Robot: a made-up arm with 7 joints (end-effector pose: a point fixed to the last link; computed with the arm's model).
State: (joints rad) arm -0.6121 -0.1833 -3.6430 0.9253 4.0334 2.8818 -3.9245
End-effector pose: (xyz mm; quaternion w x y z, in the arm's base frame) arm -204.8 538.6 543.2 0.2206 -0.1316 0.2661 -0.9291
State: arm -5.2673 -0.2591 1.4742 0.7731 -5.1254 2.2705 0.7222
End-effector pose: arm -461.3 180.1 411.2 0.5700 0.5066 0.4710 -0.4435
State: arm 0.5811 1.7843 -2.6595 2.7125 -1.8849 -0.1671 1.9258
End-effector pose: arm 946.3 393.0 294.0 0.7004 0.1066 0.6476 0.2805
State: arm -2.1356 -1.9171 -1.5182 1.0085 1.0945 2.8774 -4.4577
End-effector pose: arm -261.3 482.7 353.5 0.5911 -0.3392 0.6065 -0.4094
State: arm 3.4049 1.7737 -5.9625 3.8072 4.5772 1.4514 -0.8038
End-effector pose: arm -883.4 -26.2 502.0 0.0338 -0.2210 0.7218 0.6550
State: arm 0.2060 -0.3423 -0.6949 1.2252 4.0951 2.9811 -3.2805
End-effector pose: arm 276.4 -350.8 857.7 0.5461 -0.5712 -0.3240 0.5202
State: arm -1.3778 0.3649 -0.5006 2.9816 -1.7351 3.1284 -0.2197
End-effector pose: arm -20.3 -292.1 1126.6 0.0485 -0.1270 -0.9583 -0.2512
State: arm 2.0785 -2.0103 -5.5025 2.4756 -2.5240 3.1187 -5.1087
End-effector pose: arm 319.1 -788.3 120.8 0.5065 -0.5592 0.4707 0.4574
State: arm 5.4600 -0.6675 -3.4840 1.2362 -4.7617 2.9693 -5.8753
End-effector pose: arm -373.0 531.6 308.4 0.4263 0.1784 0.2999 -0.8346
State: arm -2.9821 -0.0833 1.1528 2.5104 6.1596 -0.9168 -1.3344
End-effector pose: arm 46.5 -171.9 1298.7 0.9825 -0.1358 0.1168 -0.0503
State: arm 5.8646 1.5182 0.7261 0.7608 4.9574 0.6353 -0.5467
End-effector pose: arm 219.7 340.3 -112.8 0.3313 -0.4904 -0.7978 0.1149
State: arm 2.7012 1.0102 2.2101 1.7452 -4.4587 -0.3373 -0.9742
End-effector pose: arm -562.2 -360.5 901.5 0.0051 -0.1947 -0.5574 0.8071
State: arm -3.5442 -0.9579 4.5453 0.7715 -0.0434 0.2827 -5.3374
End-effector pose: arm 359.4 521.4 293.4 0.3664 -0.8866 0.0680 0.2739
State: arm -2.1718 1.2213 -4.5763 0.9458 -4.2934 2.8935 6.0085
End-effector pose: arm 293.3 -464.0 578.2 0.8093 0.1088 -0.5649 -0.1182
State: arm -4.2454 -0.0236 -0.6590 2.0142 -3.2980 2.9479 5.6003
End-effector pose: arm 66.1 356.3 1124.9 0.5587 0.6465 -0.4641 0.2333
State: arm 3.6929 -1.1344 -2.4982 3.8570 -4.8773 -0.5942 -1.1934
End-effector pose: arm 656.0 26.4 856.9 0.4118 -0.2836 0.4776 -0.7225
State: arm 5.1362 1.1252 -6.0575 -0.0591 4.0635 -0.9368 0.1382
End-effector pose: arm 83.8 95.7 232.3 0.7400 -0.5472 -0.1670 -0.3536
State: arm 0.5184 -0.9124 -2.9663 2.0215 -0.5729 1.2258 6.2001
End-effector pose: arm -792.1 -533.0 305.5 0.0089 0.4444 -0.8736 -0.1983
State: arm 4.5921 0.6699 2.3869 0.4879 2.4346 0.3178 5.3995
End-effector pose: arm 358.5 258.2 444.6 0.6368 -0.6871 0.3490 0.0244
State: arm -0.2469 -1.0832 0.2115 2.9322 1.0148 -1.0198 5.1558
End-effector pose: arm -815.9 102.1 794.4 0.1342 0.5859 0.3011 -0.7403
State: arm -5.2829 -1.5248 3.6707 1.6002 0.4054 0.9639 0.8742
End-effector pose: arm 15.3 -656.2 -245.3 0.5282 -0.0043 0.8310 0.1743
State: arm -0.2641 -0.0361 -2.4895 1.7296 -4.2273 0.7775 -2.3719
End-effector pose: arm -649.7 -264.0 947.1 0.8062 0.3920 -0.3623 0.2554
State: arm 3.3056 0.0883 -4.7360 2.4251 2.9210 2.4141 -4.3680
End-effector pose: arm -24.2 -230.5 1265.8 0.6505 -0.7324 0.1564 0.1264
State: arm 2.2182 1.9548 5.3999 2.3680 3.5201 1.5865 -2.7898
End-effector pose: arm -277.5 839.7 -210.1 0.7438 -0.0584 -0.5338 -0.3980
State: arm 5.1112 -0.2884 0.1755 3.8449 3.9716 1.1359 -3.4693
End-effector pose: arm -352.9 536.0 967.0 0.0559 0.7505 -0.2438 -0.6118
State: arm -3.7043 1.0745 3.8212 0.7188 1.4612 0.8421 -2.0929
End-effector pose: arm 366.4 218.9 721.9 0.1472 0.5731 0.6161 0.5199
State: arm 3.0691 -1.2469 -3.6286 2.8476 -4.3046 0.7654 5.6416
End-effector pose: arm 1037.4 -134.3 537.8 0.4583 -0.6967 0.1028 -0.5422
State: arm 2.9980 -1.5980 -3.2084 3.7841 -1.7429 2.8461 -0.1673
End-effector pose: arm 677.8 -178.7 606.7 0.4337 0.6016 -0.6194 -0.2576
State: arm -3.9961 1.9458 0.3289 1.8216 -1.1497 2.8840 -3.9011
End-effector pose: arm -301.7 239.0 -339.7 0.2848 0.1533 0.2190 0.9206
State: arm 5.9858 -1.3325 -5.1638 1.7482 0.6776 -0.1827 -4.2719
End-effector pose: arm -423.7 693.8 813.0 0.8672 -0.4575 -0.0639 -0.1860
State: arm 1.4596 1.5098 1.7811 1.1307 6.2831 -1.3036 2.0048
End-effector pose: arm -530.6 480.8 479.8 0.1619 -0.4604 0.4440 0.7515
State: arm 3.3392 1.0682 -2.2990 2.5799 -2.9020 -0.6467 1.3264
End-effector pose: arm -703.1 158.2 947.0 0.4421 -0.3154 0.3021 0.7835
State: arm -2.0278 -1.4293 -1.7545 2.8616 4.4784 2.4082 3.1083
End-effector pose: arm 364.4 862.1 331.8 0.1535 0.5171 -0.7515 0.3798
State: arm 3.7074 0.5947 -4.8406 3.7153 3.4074 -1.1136 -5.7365
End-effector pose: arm -446.2 -73.9 1043.1 0.9401 0.3201 0.0368 -0.1118
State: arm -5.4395 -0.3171 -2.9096 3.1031 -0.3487 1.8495 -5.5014
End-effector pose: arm -276.6 -285.8 1222.9 0.3435 -0.0089 -0.8912 0.2962
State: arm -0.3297 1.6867 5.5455 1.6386 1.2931 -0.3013 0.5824
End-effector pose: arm 353.2 -657.1 -149.7 0.3348 0.4383 -0.7544 0.3559
